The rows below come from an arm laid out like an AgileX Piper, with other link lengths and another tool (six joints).
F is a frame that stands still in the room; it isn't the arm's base.
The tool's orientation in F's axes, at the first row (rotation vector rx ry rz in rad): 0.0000 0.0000 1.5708
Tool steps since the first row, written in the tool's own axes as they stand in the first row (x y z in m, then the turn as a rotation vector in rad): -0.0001 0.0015 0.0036 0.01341 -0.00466 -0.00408; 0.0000 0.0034 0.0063 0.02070 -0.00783 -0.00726; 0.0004 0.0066 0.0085 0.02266 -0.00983 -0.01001; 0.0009 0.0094 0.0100 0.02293 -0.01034 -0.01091; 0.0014 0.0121 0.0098 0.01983 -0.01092 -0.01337; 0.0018 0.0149 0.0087 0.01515 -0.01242 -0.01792; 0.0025 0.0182 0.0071 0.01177 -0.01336 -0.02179
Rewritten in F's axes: -0.0015 -0.0001 0.0036 0.00466 0.01341 -0.00408; -0.0034 0.0000 0.0063 0.00783 0.02070 -0.00726; -0.0066 0.0004 0.0085 0.00983 0.02266 -0.01001; -0.0094 0.0009 0.0100 0.01034 0.02293 -0.01091; -0.0121 0.0014 0.0098 0.01092 0.01983 -0.01337; -0.0149 0.0018 0.0087 0.01242 0.01515 -0.01792; -0.0182 0.0025 0.0071 0.01336 0.01177 -0.02179
